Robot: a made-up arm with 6 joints.
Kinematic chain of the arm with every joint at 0, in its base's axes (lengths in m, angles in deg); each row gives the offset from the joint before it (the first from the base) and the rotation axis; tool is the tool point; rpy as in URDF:
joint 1: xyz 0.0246 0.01 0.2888 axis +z
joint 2: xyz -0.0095 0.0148 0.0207 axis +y
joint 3: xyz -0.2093 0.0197 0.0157 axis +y
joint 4: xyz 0.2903 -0.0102 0.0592 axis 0.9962 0 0.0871
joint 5: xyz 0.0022 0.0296 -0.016 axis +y
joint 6: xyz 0.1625 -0.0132 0.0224 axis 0.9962 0 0.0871
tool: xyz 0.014 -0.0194 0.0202 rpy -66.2 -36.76 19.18
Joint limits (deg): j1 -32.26..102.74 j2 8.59..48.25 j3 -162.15..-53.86 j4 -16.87..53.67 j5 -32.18..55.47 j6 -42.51..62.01
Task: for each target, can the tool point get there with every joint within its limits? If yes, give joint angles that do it. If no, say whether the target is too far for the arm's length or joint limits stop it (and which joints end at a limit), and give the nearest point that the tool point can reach.
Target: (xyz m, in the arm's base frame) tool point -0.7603 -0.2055 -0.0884
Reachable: no: too far | nearest point -0.6176 -0.1663 0.3789 | short by 0.490 m
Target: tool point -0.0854 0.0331 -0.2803
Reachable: no: joint limits stop it (at a limit: joint 1, joint 2, joint 3, joint 5, joint 6) | nearest point -0.0755 0.2712 0.4214 | short by 0.741 m
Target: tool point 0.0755 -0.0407 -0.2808
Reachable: no: joint limits stop it (at a limit: joint 1, joint 2, joint 3, joint 5, joint 6) | nearest point 0.2674 -0.1241 0.4209 | short by 0.732 m
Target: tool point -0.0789 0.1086 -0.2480
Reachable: no: joint limits stop it (at a limit: joint 1, joint 2, joint 3, joint 5, joint 6) | nearest point -0.0712 0.2722 0.4211 | short by 0.689 m
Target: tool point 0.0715 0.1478 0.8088
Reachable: yes | joints 23.21 37.05 -92.78 42.09 45.37 -16.73
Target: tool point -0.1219 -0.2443 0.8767
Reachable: yes | joints 70.73 30.65 -136.74 22.54 33.33 21.30
